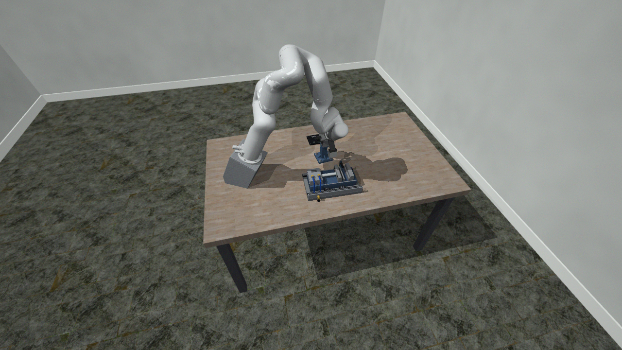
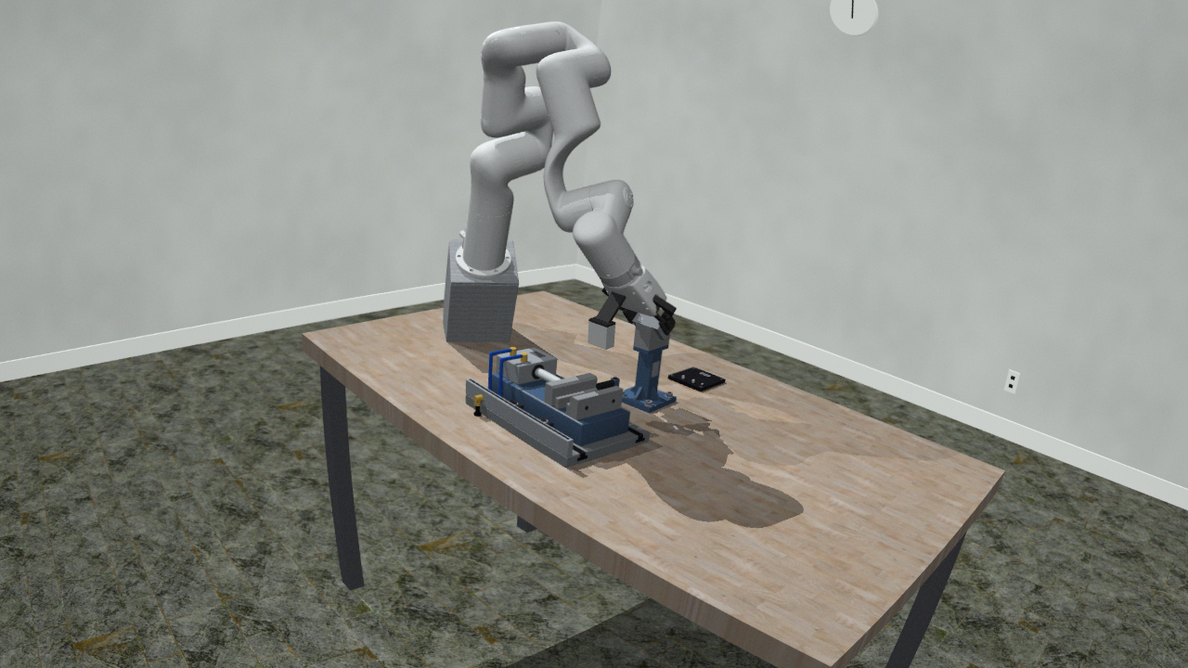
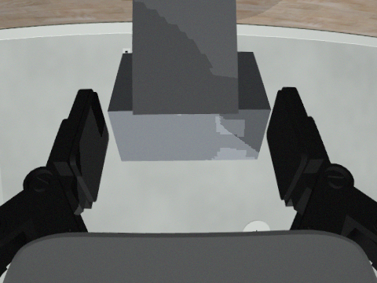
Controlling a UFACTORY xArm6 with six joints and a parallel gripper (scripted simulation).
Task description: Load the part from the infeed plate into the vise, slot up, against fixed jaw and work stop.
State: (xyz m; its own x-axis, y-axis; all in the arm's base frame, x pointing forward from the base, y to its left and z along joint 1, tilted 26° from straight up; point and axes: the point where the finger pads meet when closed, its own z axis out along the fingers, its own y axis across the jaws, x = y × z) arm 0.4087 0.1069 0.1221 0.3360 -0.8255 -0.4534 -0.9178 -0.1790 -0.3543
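My gripper is now 10 mm to the right of the grey block and 10 mm above it. Also, from my hand: cylinder rod: 210 mm to the right, 90 mm below, 30 mm behind; then dark work stop rod: 170 mm to the right, 80 mm below, 60 mm ahead; then blue v-block stand: 110 mm below, 10 mm to the left.
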